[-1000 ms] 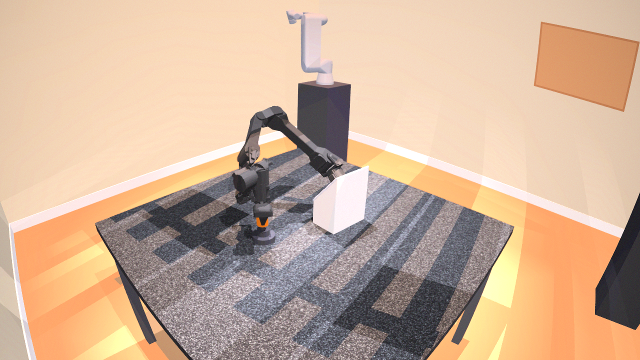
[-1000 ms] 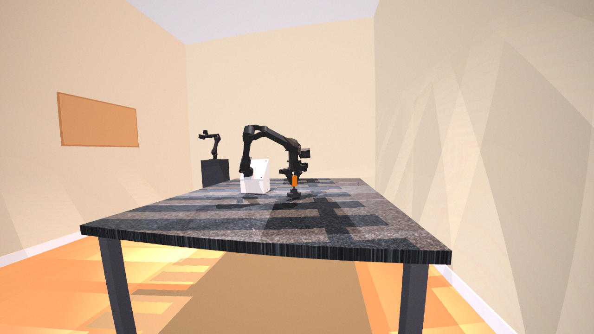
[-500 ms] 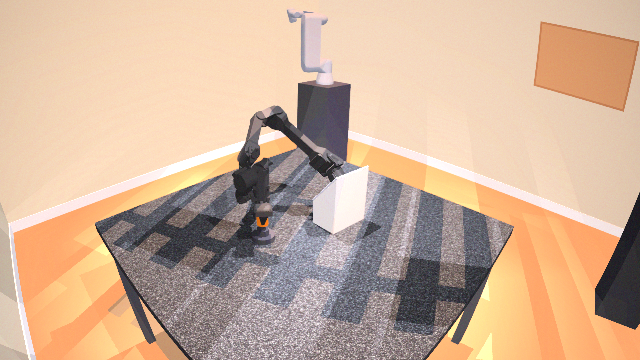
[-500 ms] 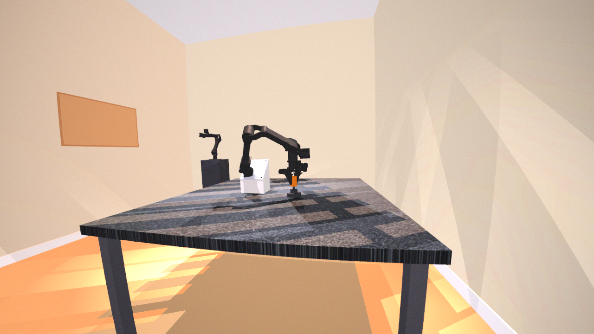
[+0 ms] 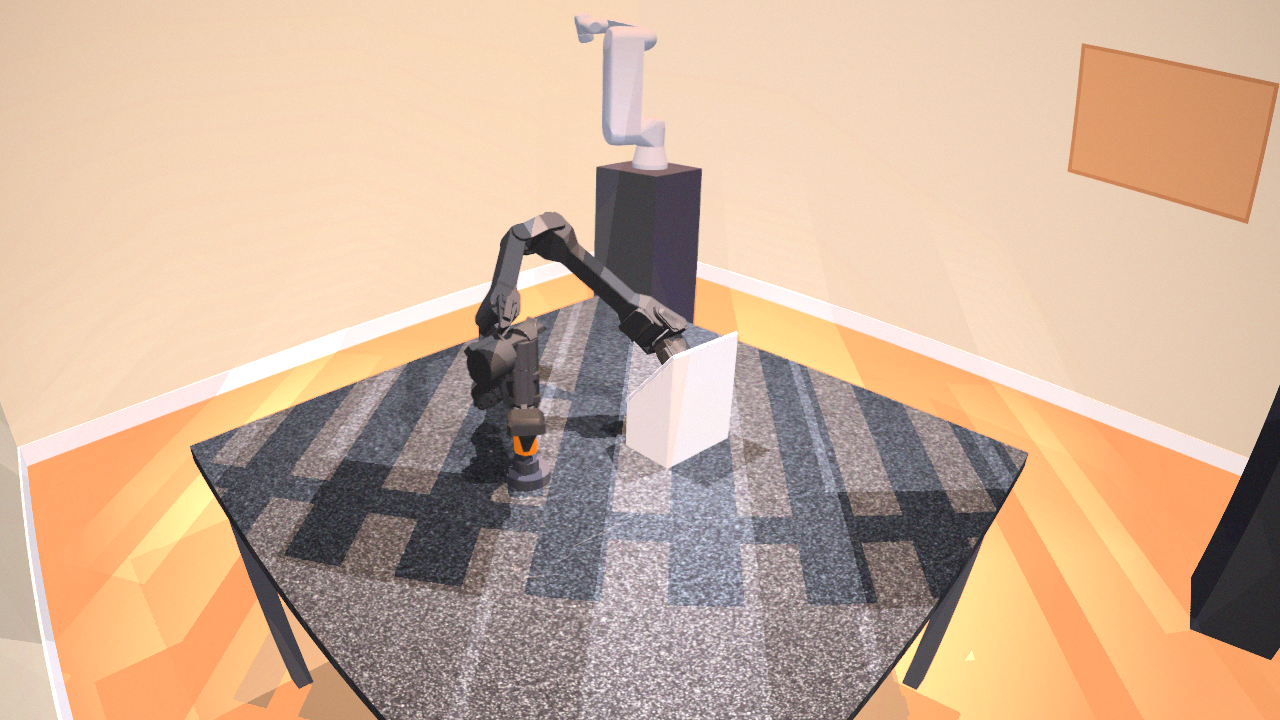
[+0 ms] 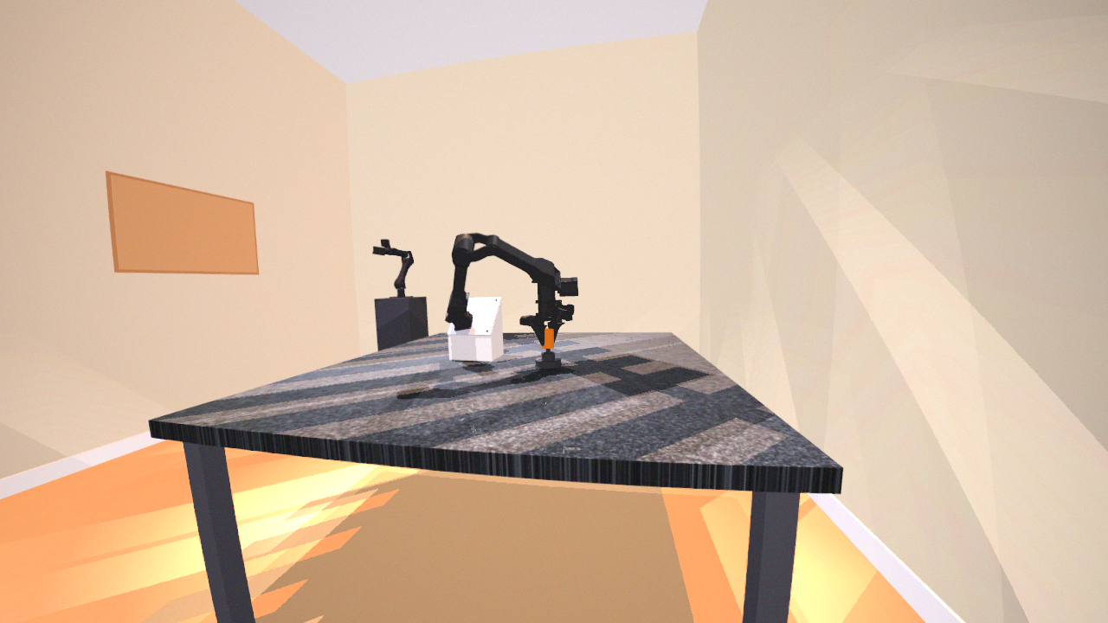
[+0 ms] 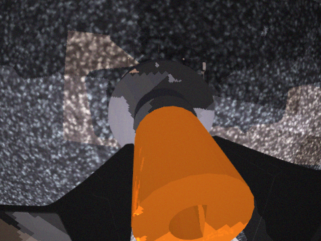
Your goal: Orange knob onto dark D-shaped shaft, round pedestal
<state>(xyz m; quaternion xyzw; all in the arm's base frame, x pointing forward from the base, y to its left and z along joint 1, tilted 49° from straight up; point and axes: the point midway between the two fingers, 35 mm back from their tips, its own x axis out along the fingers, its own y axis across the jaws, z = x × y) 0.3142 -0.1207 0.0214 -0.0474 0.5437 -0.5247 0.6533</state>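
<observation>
The round pedestal lies 40 mm below my gripper tip. Round my gripper tip: orange knob 20 mm above.
</observation>
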